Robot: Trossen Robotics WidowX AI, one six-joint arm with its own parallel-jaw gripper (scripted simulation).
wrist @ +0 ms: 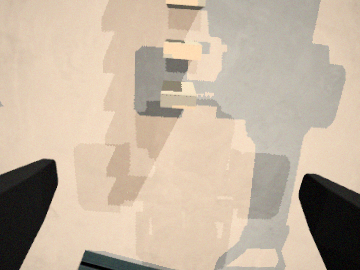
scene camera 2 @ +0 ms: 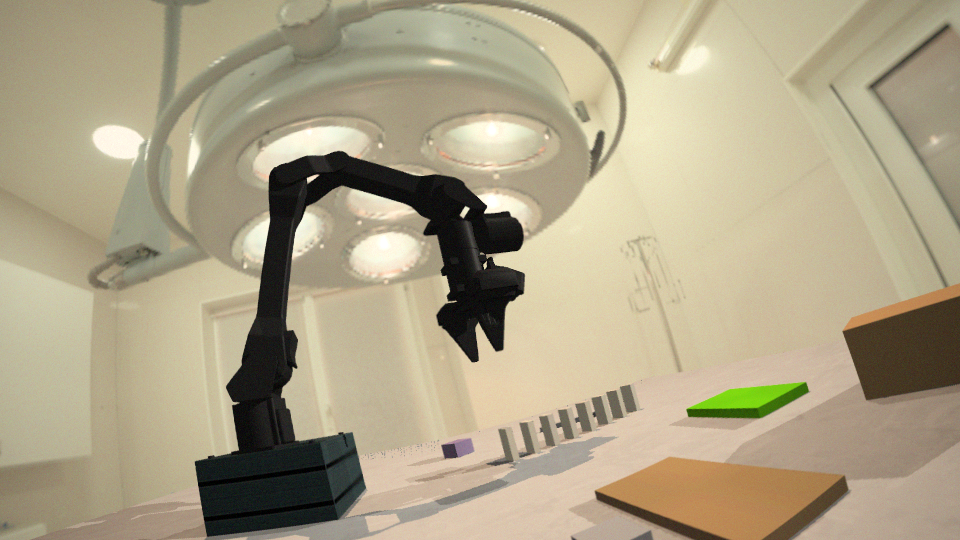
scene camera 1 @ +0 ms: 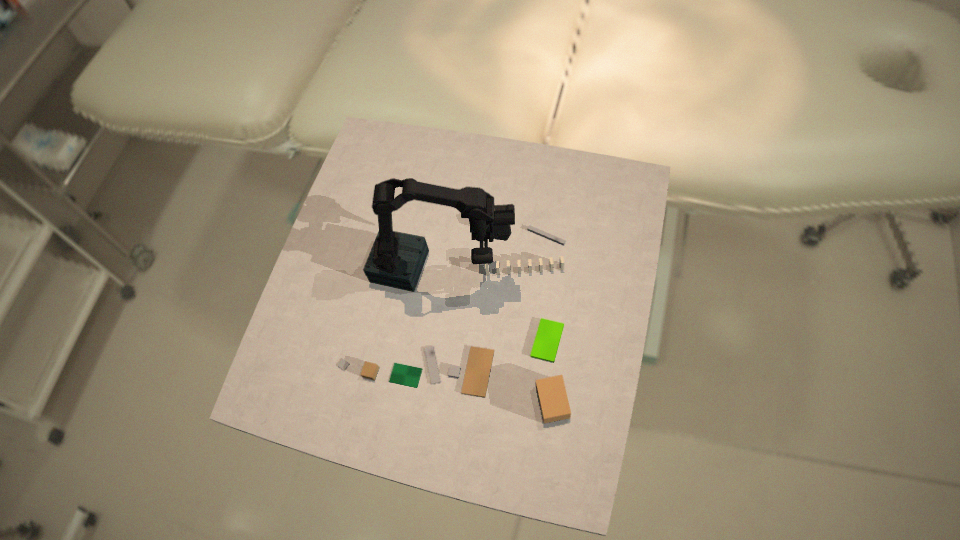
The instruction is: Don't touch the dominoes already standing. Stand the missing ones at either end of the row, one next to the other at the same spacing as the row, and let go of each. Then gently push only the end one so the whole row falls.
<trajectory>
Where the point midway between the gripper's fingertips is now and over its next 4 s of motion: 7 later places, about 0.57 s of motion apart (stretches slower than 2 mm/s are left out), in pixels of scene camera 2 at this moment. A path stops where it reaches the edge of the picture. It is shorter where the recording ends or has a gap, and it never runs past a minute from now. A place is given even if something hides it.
My gripper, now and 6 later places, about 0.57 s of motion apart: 486, 356; 479, 379; 471, 402; 472, 404; 485, 454; 502, 450; 511, 416
</trajectory>
